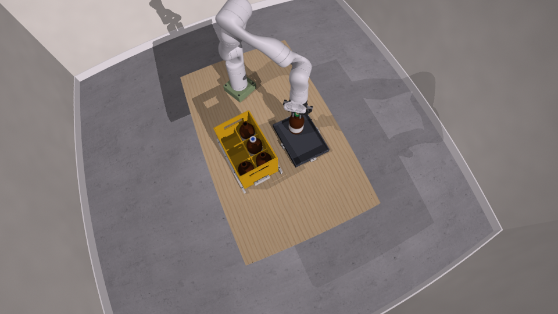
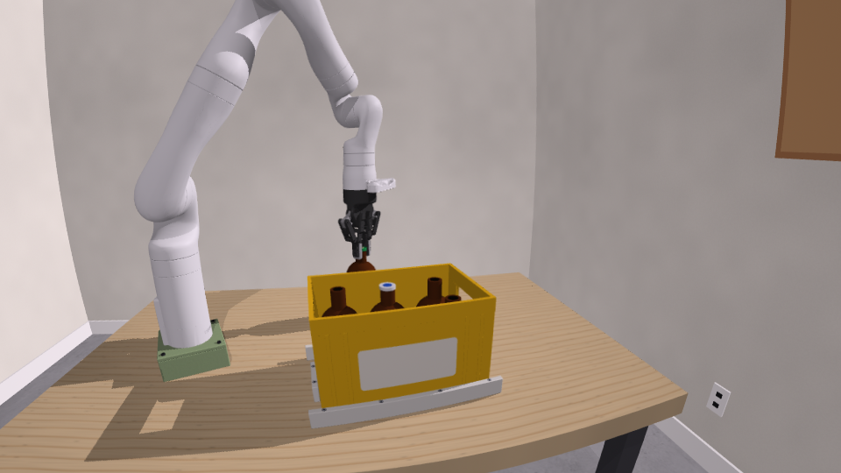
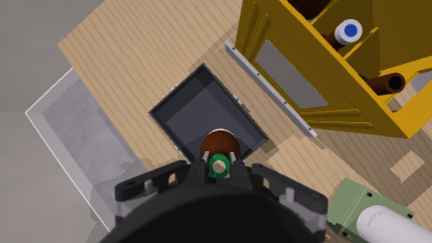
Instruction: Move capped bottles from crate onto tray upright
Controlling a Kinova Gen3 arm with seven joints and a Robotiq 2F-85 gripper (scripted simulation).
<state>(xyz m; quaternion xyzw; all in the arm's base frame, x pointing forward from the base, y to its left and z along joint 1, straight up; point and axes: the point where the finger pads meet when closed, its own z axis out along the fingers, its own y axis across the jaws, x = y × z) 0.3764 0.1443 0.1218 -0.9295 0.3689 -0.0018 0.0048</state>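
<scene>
Right now the blue-capped brown bottle is 20 mm ahead of my hand, 230 mm to the right of it and 80 mm below it. The rest, counted from my hand: yellow crate 20 mm ahead, 280 mm to the right, 80 mm below; then dark tray 50 mm ahead, 160 mm below.
</scene>
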